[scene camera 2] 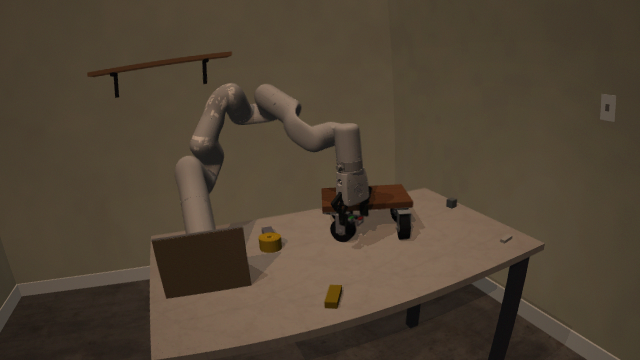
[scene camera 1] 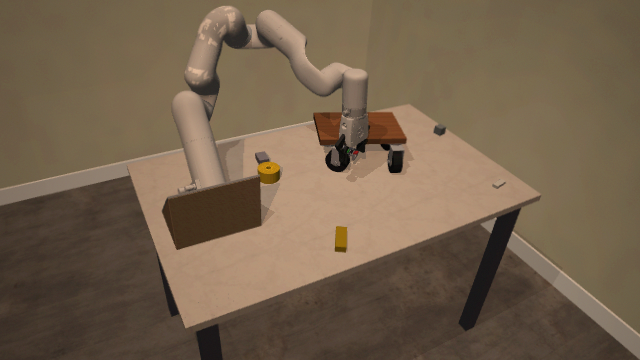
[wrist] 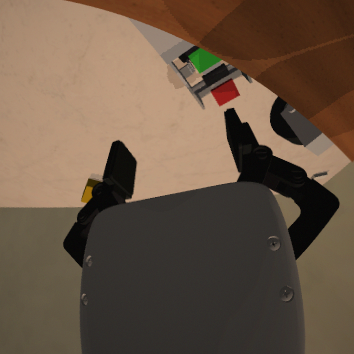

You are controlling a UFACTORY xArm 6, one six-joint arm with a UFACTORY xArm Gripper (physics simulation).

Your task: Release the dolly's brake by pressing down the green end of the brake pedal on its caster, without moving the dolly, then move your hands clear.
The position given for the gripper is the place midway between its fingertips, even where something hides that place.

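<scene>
Dolly (scene camera 1: 384,129), (scene camera 2: 394,197), (wrist: 296,57). Gripper (scene camera 1: 352,156), (wrist: 174,136).
</scene>
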